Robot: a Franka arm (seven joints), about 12 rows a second.
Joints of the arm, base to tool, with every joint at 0 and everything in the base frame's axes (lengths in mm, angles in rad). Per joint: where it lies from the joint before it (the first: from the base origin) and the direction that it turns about. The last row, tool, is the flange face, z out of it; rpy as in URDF.
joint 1: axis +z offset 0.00 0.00 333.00
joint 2: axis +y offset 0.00 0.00 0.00
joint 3: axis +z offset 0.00 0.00 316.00
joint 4: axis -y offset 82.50 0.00 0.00
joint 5: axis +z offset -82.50 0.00 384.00
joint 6: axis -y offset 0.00 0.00 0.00
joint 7: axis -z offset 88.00 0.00 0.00
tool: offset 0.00 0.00 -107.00 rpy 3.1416 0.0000 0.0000
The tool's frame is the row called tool.
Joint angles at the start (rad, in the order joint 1, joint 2, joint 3, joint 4, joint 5, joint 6, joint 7):
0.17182 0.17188 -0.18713 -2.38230 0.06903 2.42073 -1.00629
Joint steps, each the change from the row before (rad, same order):
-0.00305 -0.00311 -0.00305 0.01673 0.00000 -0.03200 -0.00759
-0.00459 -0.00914 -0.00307 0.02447 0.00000 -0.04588 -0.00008
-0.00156 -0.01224 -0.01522 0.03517 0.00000 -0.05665 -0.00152
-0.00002 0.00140 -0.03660 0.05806 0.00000 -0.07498 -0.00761
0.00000 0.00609 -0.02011 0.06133 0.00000 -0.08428 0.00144
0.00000 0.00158 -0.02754 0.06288 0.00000 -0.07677 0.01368
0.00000 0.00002 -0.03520 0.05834 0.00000 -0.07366 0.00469
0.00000 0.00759 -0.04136 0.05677 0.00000 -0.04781 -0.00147
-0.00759 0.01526 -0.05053 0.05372 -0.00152 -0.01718 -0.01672
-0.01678 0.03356 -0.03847 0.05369 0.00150 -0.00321 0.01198
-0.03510 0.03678 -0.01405 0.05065 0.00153 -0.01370 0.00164
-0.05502 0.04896 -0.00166 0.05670 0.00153 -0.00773 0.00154
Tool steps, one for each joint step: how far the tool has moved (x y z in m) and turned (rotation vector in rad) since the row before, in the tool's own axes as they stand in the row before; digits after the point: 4 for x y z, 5 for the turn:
-0.0007 0.0033 -0.0056 0.01129 -0.00482 -0.00242
-0.0006 0.0042 -0.0107 0.01266 -0.00314 0.00593
-0.0033 0.0079 -0.0164 0.01024 -0.00043 0.01281
-0.0095 0.0167 -0.0190 0.01572 -0.00590 0.02591
-0.0033 0.0109 -0.0177 0.02456 -0.01312 0.01841
-0.0071 0.0122 -0.0223 0.01371 -0.00438 0.03746
-0.0120 0.0125 -0.0220 0.01376 -0.00328 0.03607
-0.0140 0.0161 -0.0203 -0.00247 0.00419 0.03670
-0.0206 0.0238 -0.0183 -0.02255 0.01223 0.03832
-0.0172 0.0260 -0.0098 -0.02346 0.00472 0.06607
-0.0147 0.0239 -0.0040 -0.00790 -0.00535 0.04905
-0.0164 0.0291 0.0008 -0.00807 -0.00807 0.05534

